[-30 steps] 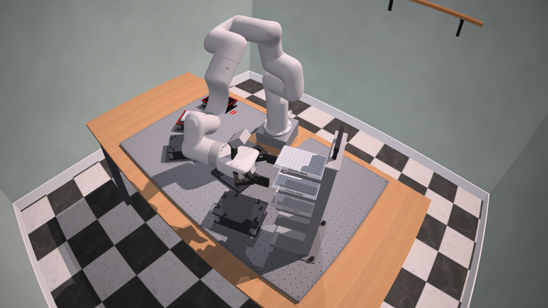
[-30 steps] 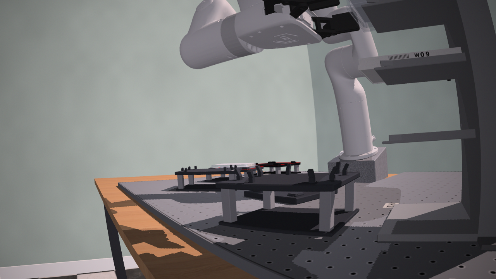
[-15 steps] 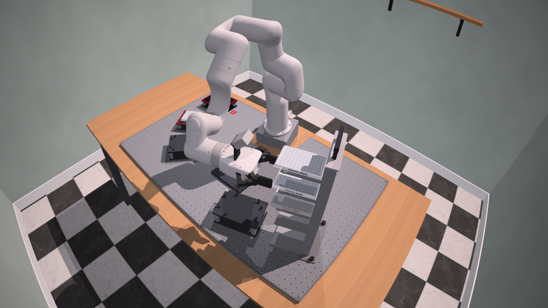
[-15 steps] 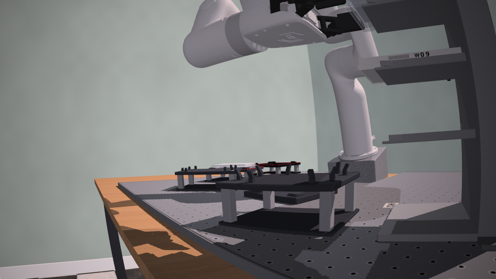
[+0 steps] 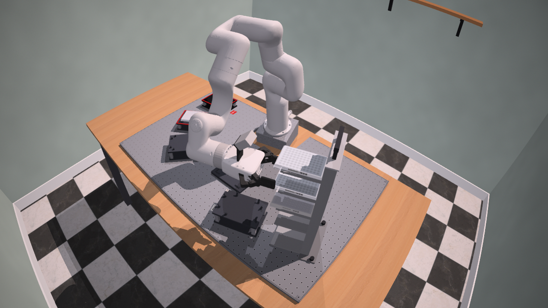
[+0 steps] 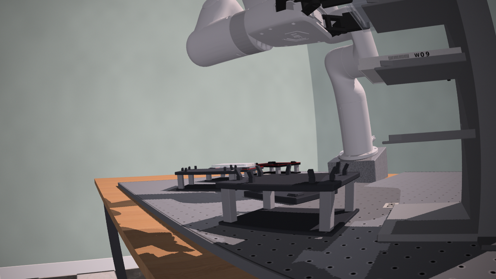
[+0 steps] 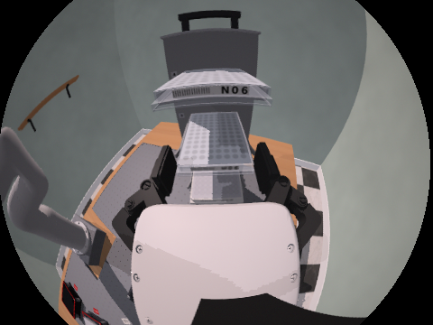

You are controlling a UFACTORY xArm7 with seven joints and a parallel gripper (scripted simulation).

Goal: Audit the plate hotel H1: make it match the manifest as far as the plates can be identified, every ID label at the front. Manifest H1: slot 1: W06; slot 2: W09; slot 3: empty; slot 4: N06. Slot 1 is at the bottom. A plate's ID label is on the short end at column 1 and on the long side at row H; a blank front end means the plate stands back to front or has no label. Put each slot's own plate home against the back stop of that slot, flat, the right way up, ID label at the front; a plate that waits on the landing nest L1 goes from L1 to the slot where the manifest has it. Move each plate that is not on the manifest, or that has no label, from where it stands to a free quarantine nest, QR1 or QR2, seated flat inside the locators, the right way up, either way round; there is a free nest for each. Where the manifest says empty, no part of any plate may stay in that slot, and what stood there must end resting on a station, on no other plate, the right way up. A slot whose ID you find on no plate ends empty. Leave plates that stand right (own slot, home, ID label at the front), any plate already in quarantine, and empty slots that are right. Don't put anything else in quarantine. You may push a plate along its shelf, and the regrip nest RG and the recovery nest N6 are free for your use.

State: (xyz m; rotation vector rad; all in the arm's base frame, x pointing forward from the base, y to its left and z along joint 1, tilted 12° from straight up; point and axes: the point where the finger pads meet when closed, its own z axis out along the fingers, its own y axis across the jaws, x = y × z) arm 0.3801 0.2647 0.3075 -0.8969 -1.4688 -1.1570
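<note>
The clear well plate W06 lies 60 mm to the left of my hand, 20 mm below it and 20 mm behind it. Round my hand: plate labelled W09: 90 mm below, 60 mm to the left, 20 mm behind; clear plate labelled N06: 60 mm to the left, 60 mm above, 20 mm behind; plate hotel: 140 mm to the left, 70 mm below, 40 mm behind.
</note>
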